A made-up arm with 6 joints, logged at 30 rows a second.
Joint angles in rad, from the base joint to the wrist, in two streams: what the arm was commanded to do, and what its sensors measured. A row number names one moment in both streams.
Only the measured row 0 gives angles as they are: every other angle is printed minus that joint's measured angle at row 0.
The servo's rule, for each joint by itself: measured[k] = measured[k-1] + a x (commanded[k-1-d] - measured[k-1]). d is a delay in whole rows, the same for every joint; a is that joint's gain. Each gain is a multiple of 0.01, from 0.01 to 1. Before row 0 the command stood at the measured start. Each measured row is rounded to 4 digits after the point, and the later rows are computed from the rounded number. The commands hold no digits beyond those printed.
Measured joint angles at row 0:
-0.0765 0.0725 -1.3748 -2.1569 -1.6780 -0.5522
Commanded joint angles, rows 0 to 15:
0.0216 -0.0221 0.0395 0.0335 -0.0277 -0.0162
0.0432 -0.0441 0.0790 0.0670 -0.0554 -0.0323
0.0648 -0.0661 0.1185 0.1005 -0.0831 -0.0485
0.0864 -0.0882 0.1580 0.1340 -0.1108 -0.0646
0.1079 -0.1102 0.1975 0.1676 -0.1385 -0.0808
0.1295 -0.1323 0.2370 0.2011 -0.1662 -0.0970
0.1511 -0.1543 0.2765 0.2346 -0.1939 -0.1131
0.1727 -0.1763 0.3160 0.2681 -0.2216 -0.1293
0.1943 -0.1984 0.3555 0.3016 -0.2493 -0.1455
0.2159 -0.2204 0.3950 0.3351 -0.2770 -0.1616
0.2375 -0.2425 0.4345 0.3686 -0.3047 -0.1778
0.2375 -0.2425 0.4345 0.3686 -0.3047 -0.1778
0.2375 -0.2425 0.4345 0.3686 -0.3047 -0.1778
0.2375 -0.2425 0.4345 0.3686 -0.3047 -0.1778
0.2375 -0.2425 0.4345 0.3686 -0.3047 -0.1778
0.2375 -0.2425 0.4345 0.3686 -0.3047 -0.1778
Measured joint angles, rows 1 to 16:
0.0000 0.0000 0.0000 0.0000 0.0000 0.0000
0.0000 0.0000 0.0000 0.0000 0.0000 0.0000
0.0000 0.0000 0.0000 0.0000 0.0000 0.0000
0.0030 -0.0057 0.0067 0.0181 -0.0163 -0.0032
0.0086 -0.0157 0.0190 0.0445 -0.0394 -0.0090
0.0165 -0.0288 0.0359 0.0747 -0.0652 -0.0169
0.0263 -0.0442 0.0567 0.1067 -0.0921 -0.0264
0.0377 -0.0614 0.0806 0.1396 -0.1195 -0.0373
0.0506 -0.0798 0.1072 0.1728 -0.1471 -0.0492
0.0647 -0.0992 0.1360 0.2062 -0.1747 -0.0620
0.0798 -0.1192 0.1666 0.2396 -0.2024 -0.0755
0.0958 -0.1398 0.1987 0.2731 -0.2301 -0.0895
0.1126 -0.1608 0.2321 0.3066 -0.2578 -0.1039
0.1301 -0.1820 0.2665 0.3401 -0.2855 -0.1187
0.1451 -0.1977 0.2951 0.3555 -0.2968 -0.1305
0.1580 -0.2093 0.3188 0.3626 -0.3015 -0.1400
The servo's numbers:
d 3
a 0.14 0.26 0.17 0.54 0.59 0.20

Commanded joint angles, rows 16 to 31:
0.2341 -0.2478 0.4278 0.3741 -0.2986 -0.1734
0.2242 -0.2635 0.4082 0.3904 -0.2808 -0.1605
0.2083 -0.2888 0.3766 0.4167 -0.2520 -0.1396
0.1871 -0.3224 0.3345 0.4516 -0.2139 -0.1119
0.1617 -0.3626 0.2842 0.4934 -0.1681 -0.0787
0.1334 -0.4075 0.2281 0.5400 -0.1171 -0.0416
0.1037 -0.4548 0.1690 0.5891 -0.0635 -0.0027
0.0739 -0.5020 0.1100 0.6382 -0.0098 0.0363
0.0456 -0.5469 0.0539 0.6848 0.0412 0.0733
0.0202 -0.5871 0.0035 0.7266 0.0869 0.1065
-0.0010 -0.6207 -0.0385 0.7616 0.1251 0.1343
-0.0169 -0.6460 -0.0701 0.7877 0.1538 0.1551
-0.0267 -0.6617 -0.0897 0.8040 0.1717 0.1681
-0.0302 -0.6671 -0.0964 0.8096 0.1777 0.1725
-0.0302 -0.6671 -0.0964 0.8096 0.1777 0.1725
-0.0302 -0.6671 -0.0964 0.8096 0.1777 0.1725
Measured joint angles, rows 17 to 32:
0.1691 -0.2179 0.3385 0.3658 -0.3034 -0.1476
0.1787 -0.2243 0.3548 0.3673 -0.3042 -0.1536
0.1869 -0.2290 0.3683 0.3680 -0.3045 -0.1584
0.1935 -0.2339 0.3784 0.3713 -0.3010 -0.1614
0.1978 -0.2416 0.3835 0.3816 -0.2891 -0.1612
0.1993 -0.2539 0.3823 0.4006 -0.2672 -0.1569
0.1976 -0.2717 0.3742 0.4281 -0.2358 -0.1479
0.1926 -0.2953 0.3589 0.4634 -0.1959 -0.1341
0.1843 -0.3245 0.3367 0.5048 -0.1494 -0.1156
0.1730 -0.3584 0.3082 0.5503 -0.0987 -0.0930
0.1591 -0.3957 0.2745 0.5978 -0.0462 -0.0671
0.1432 -0.4350 0.2370 0.6448 0.0054 -0.0390
0.1260 -0.4745 0.1973 0.6890 0.0535 -0.0099
0.1082 -0.5125 0.1572 0.7282 0.0957 0.0189
0.0907 -0.5472 0.1186 0.7603 0.1300 0.0461
0.0743 -0.5770 0.0832 0.7839 0.1546 0.0705

